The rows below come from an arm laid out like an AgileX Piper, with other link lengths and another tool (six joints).
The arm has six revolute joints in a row. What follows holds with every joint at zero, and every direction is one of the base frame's.
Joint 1 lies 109.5 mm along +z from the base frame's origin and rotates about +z.
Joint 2 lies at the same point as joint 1 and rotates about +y.
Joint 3 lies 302.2 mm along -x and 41.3 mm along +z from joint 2 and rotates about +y.
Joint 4 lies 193.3 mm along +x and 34.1 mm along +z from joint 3 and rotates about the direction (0.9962, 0, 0.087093).
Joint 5 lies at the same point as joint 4 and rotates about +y.
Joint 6 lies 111.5 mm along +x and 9.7 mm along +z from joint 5 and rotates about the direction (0.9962, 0, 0.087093).
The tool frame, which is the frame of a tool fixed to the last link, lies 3.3 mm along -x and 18 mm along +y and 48.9 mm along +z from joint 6; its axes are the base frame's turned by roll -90.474, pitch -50.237 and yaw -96.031 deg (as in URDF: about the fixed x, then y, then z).
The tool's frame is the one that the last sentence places.
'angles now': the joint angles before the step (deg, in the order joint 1, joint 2, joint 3, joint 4, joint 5, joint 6). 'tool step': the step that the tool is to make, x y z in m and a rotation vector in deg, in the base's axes. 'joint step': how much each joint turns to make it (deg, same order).
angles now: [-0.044 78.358 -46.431 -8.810 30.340 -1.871]
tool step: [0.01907 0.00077 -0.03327 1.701 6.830 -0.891]
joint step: [0.001 7.278 -0.001 1.969 -0.455 -0.066]
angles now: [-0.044 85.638 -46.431 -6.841 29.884 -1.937]
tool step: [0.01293 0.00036 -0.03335 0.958 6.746 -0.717]
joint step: [0.000 6.678 -0.002 1.226 0.069 -0.039]
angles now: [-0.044 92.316 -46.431 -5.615 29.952 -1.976]
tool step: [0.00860 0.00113 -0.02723 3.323 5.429 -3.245]
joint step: [0.000 5.434 0.001 4.534 0.002 0.122]
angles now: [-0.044 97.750 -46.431 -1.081 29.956 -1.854]
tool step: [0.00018 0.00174 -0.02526 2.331 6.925 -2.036]
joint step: [-0.001 4.360 -0.001 3.657 2.574 -0.694]
